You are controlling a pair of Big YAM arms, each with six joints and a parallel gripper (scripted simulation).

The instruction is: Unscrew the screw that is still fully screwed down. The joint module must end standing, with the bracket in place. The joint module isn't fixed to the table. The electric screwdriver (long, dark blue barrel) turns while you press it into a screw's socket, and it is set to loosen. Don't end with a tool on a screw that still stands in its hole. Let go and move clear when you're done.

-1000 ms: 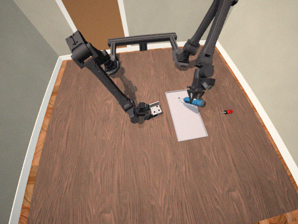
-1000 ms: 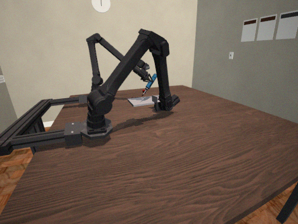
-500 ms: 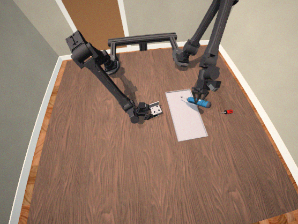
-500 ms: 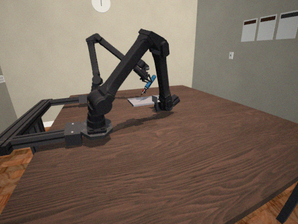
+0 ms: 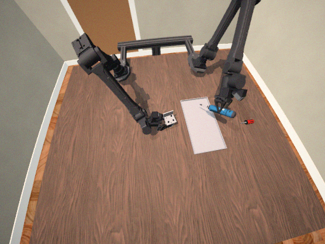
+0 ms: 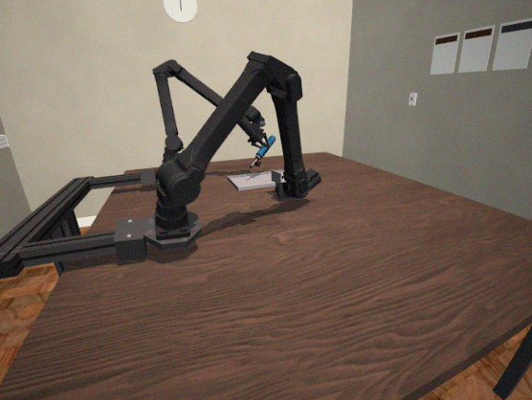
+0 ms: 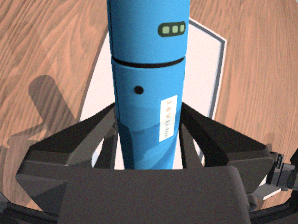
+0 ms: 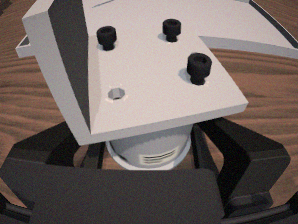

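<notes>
The joint module body lies 1 cm above my right hand. Round my right hand: bracket (5 cm above); flat tray (3 cm ahead, 23 cm to the left, 2 cm below); small red-handled screwdriver (7 cm ahead, 57 cm to the left, 1 cm below).
</notes>
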